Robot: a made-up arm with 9 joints. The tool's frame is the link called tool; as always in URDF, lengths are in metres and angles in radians. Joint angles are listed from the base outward.
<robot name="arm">
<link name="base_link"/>
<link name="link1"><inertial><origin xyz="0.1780 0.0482 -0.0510"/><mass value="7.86"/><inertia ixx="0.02" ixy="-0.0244" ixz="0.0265" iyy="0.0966" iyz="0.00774" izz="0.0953"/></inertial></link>
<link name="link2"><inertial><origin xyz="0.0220 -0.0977 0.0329"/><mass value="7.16"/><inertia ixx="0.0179" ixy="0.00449" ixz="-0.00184" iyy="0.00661" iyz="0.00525" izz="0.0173"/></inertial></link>
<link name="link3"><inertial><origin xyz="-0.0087 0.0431 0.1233"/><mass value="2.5"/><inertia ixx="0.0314" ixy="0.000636" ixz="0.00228" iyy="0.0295" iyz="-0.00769" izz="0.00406"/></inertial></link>
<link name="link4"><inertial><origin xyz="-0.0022 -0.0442 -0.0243"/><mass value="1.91"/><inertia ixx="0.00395" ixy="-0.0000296" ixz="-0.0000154" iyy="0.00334" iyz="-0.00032" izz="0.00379"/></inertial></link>
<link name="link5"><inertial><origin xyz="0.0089 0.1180 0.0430"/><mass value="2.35"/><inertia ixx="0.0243" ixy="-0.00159" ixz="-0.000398" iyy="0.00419" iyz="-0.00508" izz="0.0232"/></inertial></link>
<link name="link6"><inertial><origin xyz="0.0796 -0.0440 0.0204"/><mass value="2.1"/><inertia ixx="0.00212" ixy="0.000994" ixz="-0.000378" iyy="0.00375" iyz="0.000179" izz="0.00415"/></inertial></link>
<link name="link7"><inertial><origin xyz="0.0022 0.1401 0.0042"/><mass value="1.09"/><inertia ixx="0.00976" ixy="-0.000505" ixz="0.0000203" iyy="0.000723" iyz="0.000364" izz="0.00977"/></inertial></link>
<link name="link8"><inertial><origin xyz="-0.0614 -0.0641 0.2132"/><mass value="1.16"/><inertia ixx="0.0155" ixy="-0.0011" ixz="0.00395" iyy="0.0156" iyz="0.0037" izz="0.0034"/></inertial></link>
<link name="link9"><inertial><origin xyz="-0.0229 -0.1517 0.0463"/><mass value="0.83"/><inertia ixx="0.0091" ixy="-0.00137" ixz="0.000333" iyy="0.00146" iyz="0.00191" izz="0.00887"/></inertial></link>
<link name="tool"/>
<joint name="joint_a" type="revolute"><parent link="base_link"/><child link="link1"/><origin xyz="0.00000 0.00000 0.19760" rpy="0.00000 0.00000 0.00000"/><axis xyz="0 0 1"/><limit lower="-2.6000" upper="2.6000"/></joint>
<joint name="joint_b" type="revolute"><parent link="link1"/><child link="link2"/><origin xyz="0.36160 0.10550 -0.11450" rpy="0.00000 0.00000 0.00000"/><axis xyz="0 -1 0"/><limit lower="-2.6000" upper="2.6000"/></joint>
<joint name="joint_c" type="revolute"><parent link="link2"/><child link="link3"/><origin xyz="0.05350 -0.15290 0.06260" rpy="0.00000 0.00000 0.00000"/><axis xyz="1 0 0"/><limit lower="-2.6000" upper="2.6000"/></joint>
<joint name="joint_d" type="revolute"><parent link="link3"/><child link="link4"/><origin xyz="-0.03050 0.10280 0.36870" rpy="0.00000 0.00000 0.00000"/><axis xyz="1 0 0"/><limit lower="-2.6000" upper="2.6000"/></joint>
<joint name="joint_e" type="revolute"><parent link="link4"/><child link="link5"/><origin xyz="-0.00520 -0.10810 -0.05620" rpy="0.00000 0.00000 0.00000"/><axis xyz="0 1 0"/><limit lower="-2.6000" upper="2.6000"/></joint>
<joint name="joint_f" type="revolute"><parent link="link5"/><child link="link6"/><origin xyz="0.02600 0.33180 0.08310" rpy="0.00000 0.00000 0.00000"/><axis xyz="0 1 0"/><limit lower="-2.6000" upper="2.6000"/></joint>
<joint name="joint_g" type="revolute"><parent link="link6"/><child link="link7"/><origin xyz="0.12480 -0.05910 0.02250" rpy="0.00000 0.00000 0.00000"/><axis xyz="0 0 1"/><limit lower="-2.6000" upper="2.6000"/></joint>
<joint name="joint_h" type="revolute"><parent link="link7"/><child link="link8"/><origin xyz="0.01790 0.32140 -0.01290" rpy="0.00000 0.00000 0.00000"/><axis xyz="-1 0 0"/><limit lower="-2.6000" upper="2.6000"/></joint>
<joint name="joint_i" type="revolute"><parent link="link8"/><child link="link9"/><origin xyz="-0.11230 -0.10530 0.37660" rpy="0.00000 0.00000 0.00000"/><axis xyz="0 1 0"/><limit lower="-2.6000" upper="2.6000"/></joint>
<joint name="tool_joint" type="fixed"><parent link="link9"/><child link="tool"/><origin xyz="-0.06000 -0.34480 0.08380" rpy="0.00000 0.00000 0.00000"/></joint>
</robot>
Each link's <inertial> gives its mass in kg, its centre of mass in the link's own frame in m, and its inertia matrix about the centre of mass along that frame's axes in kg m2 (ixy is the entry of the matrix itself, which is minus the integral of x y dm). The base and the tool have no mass. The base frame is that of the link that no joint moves.
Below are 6 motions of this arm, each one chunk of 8 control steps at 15 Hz.
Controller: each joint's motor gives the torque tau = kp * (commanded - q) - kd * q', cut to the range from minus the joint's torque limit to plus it. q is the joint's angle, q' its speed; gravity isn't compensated. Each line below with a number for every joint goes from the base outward.
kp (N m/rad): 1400 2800 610 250 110 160 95 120 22
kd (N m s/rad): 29 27 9.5 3.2 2.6 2.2 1.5 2.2 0.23
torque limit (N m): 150 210 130 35 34 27 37 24 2.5
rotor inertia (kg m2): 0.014 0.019 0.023 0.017 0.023 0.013 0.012 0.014 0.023
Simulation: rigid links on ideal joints. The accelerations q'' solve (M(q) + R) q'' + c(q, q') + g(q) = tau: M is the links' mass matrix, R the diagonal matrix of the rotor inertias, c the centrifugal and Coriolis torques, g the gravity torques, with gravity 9.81 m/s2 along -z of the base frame. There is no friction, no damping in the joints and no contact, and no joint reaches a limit. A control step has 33 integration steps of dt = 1/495 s. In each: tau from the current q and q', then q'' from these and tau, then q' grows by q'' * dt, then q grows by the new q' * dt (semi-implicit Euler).
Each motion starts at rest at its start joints. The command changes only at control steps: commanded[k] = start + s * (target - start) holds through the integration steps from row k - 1 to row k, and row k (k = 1, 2, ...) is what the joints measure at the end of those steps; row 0 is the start. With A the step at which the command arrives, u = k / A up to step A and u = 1 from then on. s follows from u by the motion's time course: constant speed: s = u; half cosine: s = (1 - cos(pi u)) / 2; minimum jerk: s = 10 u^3 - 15 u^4 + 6 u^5; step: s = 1 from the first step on.
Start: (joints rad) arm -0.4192 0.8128 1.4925 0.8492 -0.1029 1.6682 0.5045 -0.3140 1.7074
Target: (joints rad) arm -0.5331 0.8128 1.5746 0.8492 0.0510 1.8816 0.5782 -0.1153 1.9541
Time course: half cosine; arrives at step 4
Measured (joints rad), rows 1 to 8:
1: -0.4335 0.8198 1.5322 0.8364 -0.0969 1.7149 0.5178 -0.3097 1.7444
2: -0.4736 0.8195 1.5960 0.8676 -0.0463 1.7955 0.5772 -0.2622 1.8719
3: -0.5200 0.8194 1.6477 0.8988 -0.0065 1.8669 0.6256 -0.1689 1.9892
4: -0.5461 0.8186 1.6565 0.9022 -0.0153 1.8757 0.6091 -0.1197 1.9886
5: -0.5448 0.8171 1.6295 0.8791 -0.0296 1.8591 0.5952 -0.1168 1.9523
6: -0.5335 0.8165 1.6089 0.8546 0.0009 1.8744 0.5907 -0.1315 1.9562
7: -0.5291 0.8181 1.6073 0.8480 0.0463 1.9052 0.5905 -0.1602 1.9703
8: -0.5329 0.8192 1.6131 0.8532 0.0533 1.9123 0.5951 -0.1831 1.9771

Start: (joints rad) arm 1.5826 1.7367 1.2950 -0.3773 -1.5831 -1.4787 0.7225 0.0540 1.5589
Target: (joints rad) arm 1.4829 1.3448 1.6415 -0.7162 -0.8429 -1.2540 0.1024 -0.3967 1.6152
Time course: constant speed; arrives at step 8
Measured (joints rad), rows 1 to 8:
1: 1.5711 1.6881 1.3306 -0.4311 -1.5214 -1.4597 0.6038 0.0353 1.5501
2: 1.5566 1.6425 1.3797 -0.4882 -1.3912 -1.3931 0.5133 -0.0379 1.5445
3: 1.5429 1.5935 1.4300 -0.5244 -1.2398 -1.3332 0.4559 -0.1473 1.5789
4: 1.5270 1.5408 1.4823 -0.5368 -1.1249 -1.3126 0.3840 -0.2233 1.6189
5: 1.5157 1.4923 1.5295 -0.5709 -1.0583 -1.3047 0.2935 -0.2448 1.6060
6: 1.5076 1.4450 1.5704 -0.6323 -1.0216 -1.3047 0.2236 -0.2643 1.5806
7: 1.4967 1.3976 1.6107 -0.6988 -0.9793 -1.3004 0.1693 -0.3128 1.5907
8: 1.4831 1.3495 1.6548 -0.7488 -0.9033 -1.2759 0.1009 -0.3759 1.6058

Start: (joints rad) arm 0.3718 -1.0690 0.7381 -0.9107 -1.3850 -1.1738 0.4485 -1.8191 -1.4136
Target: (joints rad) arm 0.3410 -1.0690 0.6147 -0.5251 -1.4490 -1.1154 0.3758 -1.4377 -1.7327
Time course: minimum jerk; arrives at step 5
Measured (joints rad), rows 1 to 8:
1: 0.3710 -1.0852 0.7351 -0.9121 -1.3814 -1.1595 0.4668 -1.8077 -1.4415
2: 0.3585 -1.0842 0.6903 -0.8073 -1.3562 -1.1218 0.4510 -1.7357 -1.5610
3: 0.3532 -1.0845 0.6465 -0.6054 -1.3703 -1.1179 0.3984 -1.5783 -1.6878
4: 0.3488 -1.0822 0.6246 -0.5046 -1.4013 -1.1054 0.3797 -1.4306 -1.7155
5: 0.3398 -1.0827 0.6199 -0.5435 -1.4408 -1.1071 0.3901 -1.4043 -1.7039
6: 0.3341 -1.0811 0.6191 -0.5655 -1.4743 -1.1201 0.4077 -1.4463 -1.7350
7: 0.3363 -1.0824 0.6199 -0.5479 -1.4579 -1.1114 0.3935 -1.4501 -1.7472
8: 0.3413 -1.0847 0.6195 -0.5314 -1.4241 -1.0987 0.3866 -1.4463 -1.7139

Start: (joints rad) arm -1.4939 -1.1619 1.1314 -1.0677 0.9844 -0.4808 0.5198 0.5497 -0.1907
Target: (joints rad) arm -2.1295 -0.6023 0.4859 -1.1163 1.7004 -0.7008 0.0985 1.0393 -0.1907
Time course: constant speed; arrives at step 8
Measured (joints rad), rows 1 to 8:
1: -1.5558 -1.0898 1.0193 -1.0377 1.1021 -0.4709 0.4596 0.5833 -0.2025
2: -1.6421 -1.0175 0.9416 -1.0828 1.2049 -0.4991 0.3340 0.6811 -0.1668
3: -1.7409 -0.9459 0.8639 -1.1577 1.3011 -0.5384 0.2493 0.7948 -0.1702
4: -1.8324 -0.8752 0.7861 -1.1848 1.4102 -0.5572 0.1754 0.8660 -0.1867
5: -1.9123 -0.8057 0.7097 -1.1624 1.5279 -0.5601 0.0972 0.8845 -0.1620
6: -1.9897 -0.7340 0.6292 -1.1524 1.6230 -0.5846 0.0493 0.9092 -0.1493
7: -2.0699 -0.6616 0.5487 -1.1623 1.6846 -0.6361 0.0288 0.9941 -0.1803
8: -2.1480 -0.5906 0.4693 -1.1566 1.7398 -0.6840 0.0040 1.0880 -0.1884

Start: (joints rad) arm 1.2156 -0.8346 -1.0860 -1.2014 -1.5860 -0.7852 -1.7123 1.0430 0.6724
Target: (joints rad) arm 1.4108 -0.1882 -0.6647 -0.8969 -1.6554 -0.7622 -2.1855 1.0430 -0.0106
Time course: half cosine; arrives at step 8
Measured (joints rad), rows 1 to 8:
1: 1.2167 -0.8130 -1.0947 -1.1839 -1.5742 -0.7815 -1.7171 1.0141 0.6470
2: 1.2406 -0.7402 -1.0557 -1.1501 -1.5615 -0.7668 -1.7063 1.0144 0.5546
3: 1.2843 -0.6314 -0.9806 -1.1041 -1.5437 -0.7404 -1.7040 1.0432 0.3843
4: 1.3295 -0.5041 -0.9164 -1.0534 -1.5098 -0.7053 -1.7508 1.0587 0.2303
5: 1.3690 -0.3775 -0.8565 -1.0092 -1.4668 -0.6664 -1.8231 1.0736 0.1140
6: 1.3965 -0.2718 -0.7988 -0.9721 -1.4304 -0.6345 -1.8973 1.0912 0.0037
7: 1.4084 -0.2040 -0.7562 -0.9415 -1.4172 -0.6225 -1.9791 1.0986 -0.0568
8: 1.4082 -0.1840 -0.7341 -0.9193 -1.4407 -0.6392 -2.0610 1.0953 -0.0400

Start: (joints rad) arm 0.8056 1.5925 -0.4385 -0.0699 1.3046 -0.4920 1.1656 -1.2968 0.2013
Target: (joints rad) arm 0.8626 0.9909 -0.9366 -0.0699 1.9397 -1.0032 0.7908 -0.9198 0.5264
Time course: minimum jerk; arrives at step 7
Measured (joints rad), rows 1 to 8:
1: 0.8093 1.5881 -0.4449 -0.0666 1.3251 -0.4947 1.1561 -1.3127 0.2028
2: 0.8253 1.4976 -0.4913 -0.0545 1.4177 -0.5446 1.1248 -1.2913 0.2396
3: 0.8423 1.3514 -0.6235 -0.0483 1.5548 -0.6621 1.0325 -1.1912 0.3488
4: 0.8486 1.2033 -0.8088 -0.0468 1.7208 -0.8078 0.8960 -1.0361 0.4426
5: 0.8467 1.0754 -0.9620 -0.0524 1.8876 -0.9238 0.7817 -0.9236 0.4984
6: 0.8404 1.0016 -1.0238 -0.0634 2.0104 -0.9685 0.7436 -0.9169 0.5496
7: 0.8398 0.9900 -0.9945 -0.0797 2.0569 -0.9655 0.7664 -0.9869 0.5501
8: 0.8572 0.9927 -0.9510 -0.0771 2.0496 -0.9665 0.7932 -1.0259 0.5143

